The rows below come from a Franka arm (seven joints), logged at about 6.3 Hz.
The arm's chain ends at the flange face. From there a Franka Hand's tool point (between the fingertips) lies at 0.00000 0.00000 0.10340 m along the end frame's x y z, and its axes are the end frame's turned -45 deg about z.
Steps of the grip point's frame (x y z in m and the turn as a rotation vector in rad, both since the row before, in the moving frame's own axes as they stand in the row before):
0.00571 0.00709 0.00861 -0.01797 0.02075 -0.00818
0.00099 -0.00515 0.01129 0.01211 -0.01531 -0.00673
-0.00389 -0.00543 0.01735 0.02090 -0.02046 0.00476
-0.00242 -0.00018 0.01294 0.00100 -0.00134 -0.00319
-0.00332 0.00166 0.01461 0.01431 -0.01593 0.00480
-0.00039 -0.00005 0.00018 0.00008 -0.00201 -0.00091
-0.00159 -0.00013 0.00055 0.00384 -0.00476 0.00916
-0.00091 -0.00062 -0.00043 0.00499 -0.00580 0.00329
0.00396 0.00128 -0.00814 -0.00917 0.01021 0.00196
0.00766 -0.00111 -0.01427 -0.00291 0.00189 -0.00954
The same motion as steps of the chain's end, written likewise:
0.00622 0.00119 0.00865 0.00197 0.02738 -0.00818
-0.00094 -0.00458 0.01131 -0.00226 -0.01939 -0.00673
-0.00357 -0.00105 0.01739 0.00031 -0.02925 0.00476
-0.00167 0.00156 0.01294 -0.00024 -0.00165 -0.00319
0.00104 0.00341 0.01463 -0.00115 -0.02138 0.00480
-0.00016 0.00010 0.00018 -0.00136 -0.00148 -0.00091
-0.00059 0.00097 0.00055 -0.00065 -0.00608 0.00916
-0.00029 0.00015 -0.00043 -0.00057 -0.00763 0.00329
0.00229 -0.00182 -0.00813 0.00074 0.01370 0.00196
0.00428 -0.00627 -0.01427 -0.00072 0.00339 -0.00954

